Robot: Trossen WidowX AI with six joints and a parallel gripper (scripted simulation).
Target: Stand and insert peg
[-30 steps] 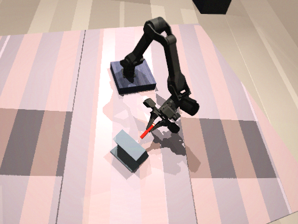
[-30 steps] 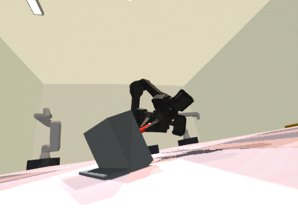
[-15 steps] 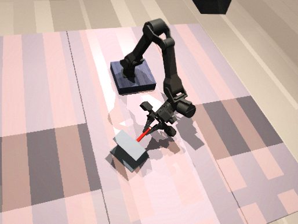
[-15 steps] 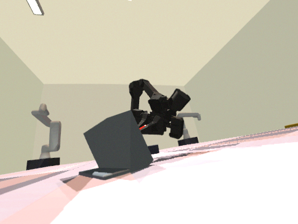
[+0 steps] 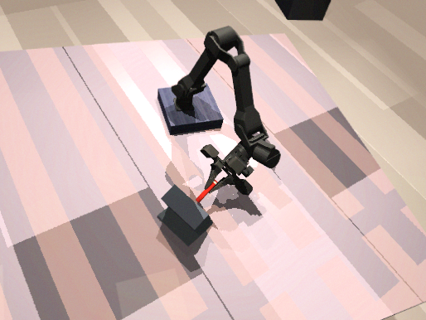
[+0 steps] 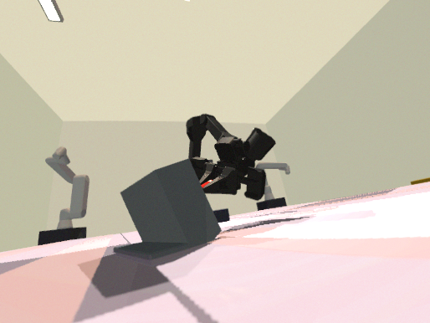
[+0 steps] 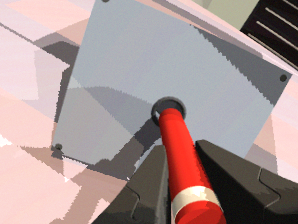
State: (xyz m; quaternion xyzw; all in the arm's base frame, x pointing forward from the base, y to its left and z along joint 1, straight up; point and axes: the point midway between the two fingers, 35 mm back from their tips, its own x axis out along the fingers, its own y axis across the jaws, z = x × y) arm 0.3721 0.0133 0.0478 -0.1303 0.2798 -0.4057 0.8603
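My gripper tip is 6 cm to the left of the sloped panel, 4 cm short of it and 3 cm above it. Round my gripper tip: thin flat foot (8 cm to the right, 8 cm below, 5 cm ahead); red peg (1 cm to the left, 1 cm behind, 1 cm above).
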